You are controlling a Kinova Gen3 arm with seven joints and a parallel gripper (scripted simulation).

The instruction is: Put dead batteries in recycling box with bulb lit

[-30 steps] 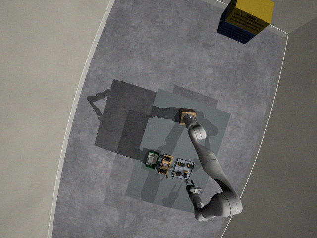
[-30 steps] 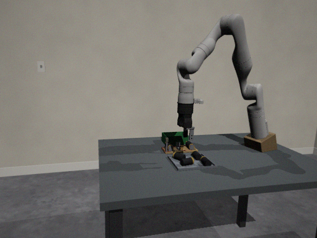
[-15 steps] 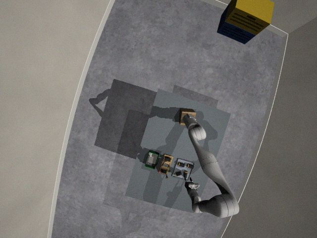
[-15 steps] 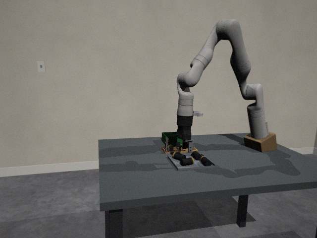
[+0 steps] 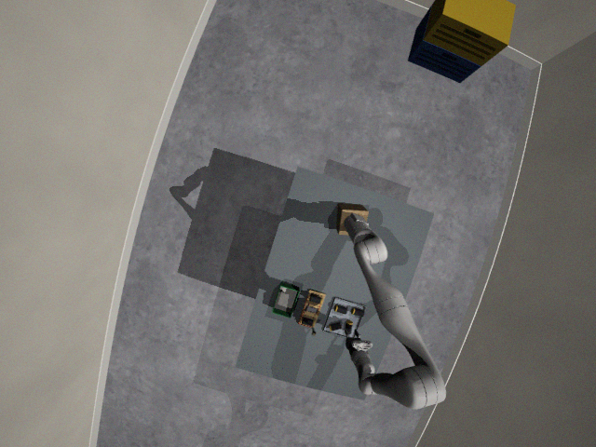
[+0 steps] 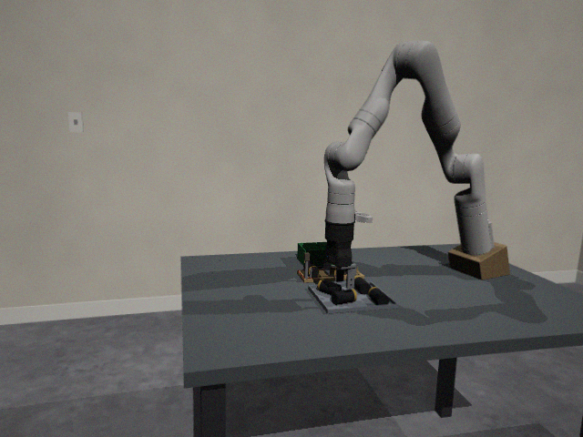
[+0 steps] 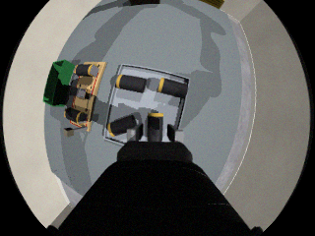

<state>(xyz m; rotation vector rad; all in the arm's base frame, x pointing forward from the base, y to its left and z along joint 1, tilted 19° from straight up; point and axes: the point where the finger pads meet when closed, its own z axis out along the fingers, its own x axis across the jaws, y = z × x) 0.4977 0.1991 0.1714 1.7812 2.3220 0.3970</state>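
Right now the grey tray is 30 mm behind my hand, 30 mm to the right of it and 70 mm below it. The rest, counted from my hand: green recycling box: 30 mm behind, 370 mm to the right, 60 mm below.
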